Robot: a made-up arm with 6 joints. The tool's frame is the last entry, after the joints. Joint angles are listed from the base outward. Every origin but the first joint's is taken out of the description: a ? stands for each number. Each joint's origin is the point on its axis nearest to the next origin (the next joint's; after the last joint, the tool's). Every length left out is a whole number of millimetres.
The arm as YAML. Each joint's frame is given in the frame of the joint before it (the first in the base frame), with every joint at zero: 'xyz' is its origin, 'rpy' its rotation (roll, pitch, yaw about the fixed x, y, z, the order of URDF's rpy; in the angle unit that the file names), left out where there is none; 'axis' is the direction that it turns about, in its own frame. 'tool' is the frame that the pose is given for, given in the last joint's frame.
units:
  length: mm
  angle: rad
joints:
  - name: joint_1
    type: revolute
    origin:
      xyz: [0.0, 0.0, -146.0]
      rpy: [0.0, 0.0, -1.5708]
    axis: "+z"
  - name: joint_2
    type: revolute
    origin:
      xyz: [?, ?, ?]
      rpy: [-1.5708, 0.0, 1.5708]
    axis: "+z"
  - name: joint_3
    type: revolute
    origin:
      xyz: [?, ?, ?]
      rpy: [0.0, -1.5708, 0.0]
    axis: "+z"
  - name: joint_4
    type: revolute
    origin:
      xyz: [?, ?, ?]
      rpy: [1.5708, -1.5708, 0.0]
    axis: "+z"
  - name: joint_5
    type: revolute
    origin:
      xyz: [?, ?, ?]
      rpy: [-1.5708, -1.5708, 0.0]
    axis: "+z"
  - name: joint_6
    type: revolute
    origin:
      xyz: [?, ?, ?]
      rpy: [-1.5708, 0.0, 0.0]
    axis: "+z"
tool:
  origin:
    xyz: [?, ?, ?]
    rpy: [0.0, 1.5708, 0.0]
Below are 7 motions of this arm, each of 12 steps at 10 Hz.
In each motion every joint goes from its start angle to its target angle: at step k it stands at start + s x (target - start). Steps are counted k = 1, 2, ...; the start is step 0. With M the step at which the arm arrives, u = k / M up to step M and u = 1 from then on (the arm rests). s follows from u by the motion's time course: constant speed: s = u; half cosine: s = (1 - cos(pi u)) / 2; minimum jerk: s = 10 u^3 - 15 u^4 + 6 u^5.
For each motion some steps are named. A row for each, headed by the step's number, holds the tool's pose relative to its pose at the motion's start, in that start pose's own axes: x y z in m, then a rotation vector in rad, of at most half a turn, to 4 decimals.
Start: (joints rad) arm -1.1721 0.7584 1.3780 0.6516 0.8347 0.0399
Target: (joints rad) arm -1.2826 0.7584 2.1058 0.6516 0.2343 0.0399
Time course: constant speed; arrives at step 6
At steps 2, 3, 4, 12:
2: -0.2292 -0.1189 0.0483 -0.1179 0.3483 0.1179
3: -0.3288 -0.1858 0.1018 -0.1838 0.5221 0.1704
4: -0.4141 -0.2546 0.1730 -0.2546 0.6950 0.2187
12: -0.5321 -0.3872 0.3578 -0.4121 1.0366 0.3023

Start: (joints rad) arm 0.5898 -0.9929 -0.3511 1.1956 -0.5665 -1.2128
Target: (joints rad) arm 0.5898 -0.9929 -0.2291 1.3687 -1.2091 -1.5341
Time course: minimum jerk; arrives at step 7
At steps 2, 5, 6, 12:
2: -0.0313 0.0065 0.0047 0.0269 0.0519 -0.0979
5: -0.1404 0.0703 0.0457 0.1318 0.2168 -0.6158
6: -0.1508 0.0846 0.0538 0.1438 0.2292 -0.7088
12: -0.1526 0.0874 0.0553 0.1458 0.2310 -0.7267

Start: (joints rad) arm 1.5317 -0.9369 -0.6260 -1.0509 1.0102 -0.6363
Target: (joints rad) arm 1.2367 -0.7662 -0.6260 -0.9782 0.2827 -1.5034
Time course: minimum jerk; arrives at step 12
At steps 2, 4, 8, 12:
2: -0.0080 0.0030 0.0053 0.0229 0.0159 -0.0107
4: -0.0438 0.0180 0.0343 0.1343 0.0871 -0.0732
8: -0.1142 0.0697 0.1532 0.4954 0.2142 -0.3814
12: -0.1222 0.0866 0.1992 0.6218 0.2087 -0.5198

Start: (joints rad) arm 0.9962 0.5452 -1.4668 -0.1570 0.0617 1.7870
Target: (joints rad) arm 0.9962 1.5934 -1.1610 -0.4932 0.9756 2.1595
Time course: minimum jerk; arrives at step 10
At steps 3, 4, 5, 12:
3: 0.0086 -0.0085 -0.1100 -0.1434 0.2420 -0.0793
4: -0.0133 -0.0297 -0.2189 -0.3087 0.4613 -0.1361
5: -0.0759 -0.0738 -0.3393 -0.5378 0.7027 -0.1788
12: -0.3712 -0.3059 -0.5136 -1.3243 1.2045 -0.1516

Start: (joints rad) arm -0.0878 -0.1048 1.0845 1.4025 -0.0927 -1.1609
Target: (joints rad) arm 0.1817 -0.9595 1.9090 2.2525 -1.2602 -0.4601
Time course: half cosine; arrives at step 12
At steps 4, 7, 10, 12:
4: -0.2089 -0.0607 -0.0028 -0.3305 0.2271 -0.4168
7: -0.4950 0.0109 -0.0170 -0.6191 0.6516 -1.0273
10: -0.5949 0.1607 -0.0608 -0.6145 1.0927 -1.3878
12: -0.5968 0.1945 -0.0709 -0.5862 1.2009 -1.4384

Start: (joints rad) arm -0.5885 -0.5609 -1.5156 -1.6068 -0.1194 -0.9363
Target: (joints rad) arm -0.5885 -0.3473 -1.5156 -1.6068 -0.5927 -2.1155
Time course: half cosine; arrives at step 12
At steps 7, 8, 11, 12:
7: -0.0633 0.1165 0.1177 0.7641 -0.0512 -0.3293
8: -0.0698 0.1280 0.1460 0.9116 -0.0889 -0.3908
11: -0.0832 0.1383 0.2011 1.1950 -0.1881 -0.5037
12: -0.0843 0.1384 0.2051 1.2155 -0.1968 -0.5115

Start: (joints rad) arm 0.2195 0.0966 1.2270 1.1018 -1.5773 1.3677
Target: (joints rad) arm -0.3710 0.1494 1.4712 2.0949 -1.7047 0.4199
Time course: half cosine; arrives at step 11
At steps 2, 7, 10, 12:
2: -0.0003 -0.0068 0.0070 0.0073 -0.0233 0.0494
7: 0.0111 -0.0633 0.0974 0.0170 -0.1805 0.4036
10: 0.0134 -0.0809 0.1545 -0.0037 -0.2430 0.5232
12: 0.0133 -0.0819 0.1591 -0.0057 -0.2479 0.5311

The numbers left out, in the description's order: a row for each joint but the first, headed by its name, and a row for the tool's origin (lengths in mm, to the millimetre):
joint_2: -31.0 -109.0 0.0
joint_3: 13.0 -312.0 0.0
joint_4: 40.0 257.0 0.0
joint_5: -319.0 205.0 0.0
joint_6: -334.0 35.0 0.0
tool: -177.0 109.0 0.0

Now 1 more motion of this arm.
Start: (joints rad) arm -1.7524 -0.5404 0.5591 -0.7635 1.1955 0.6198
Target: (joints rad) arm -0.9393 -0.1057 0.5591 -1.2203 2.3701 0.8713
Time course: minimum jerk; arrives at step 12
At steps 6, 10, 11, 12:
6: 0.1790 0.1711 0.0417 0.0869 -0.2939 -0.3722
10: 0.3468 0.2128 0.1838 0.1533 -0.5059 -0.8275
11: 0.3562 0.2105 0.1952 0.1572 -0.5168 -0.8613
12: 0.3578 0.2101 0.1971 0.1578 -0.5186 -0.8670

